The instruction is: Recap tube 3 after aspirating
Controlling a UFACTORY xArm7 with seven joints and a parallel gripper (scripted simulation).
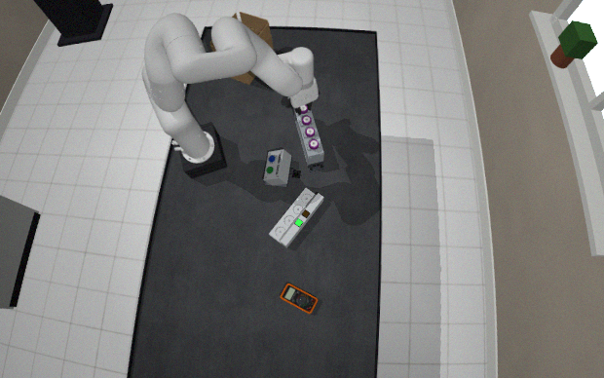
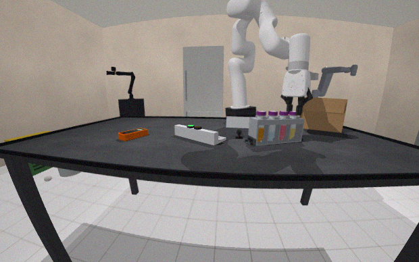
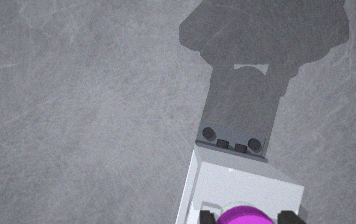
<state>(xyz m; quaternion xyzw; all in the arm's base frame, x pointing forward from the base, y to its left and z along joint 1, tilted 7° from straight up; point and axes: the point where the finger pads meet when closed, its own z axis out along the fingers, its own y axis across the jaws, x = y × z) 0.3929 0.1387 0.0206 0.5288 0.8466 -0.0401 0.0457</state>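
My gripper is now 100 mm to the left of the purple cap, 20 mm short of it and 10 mm above it. Round my hand: blue cycle key 180 mm to the right, 120 mm behind, 60 mm below; green ready key 220 mm to the right, 130 mm behind, 60 mm below; key housing 200 mm to the right, 110 mm behind, 70 mm below.
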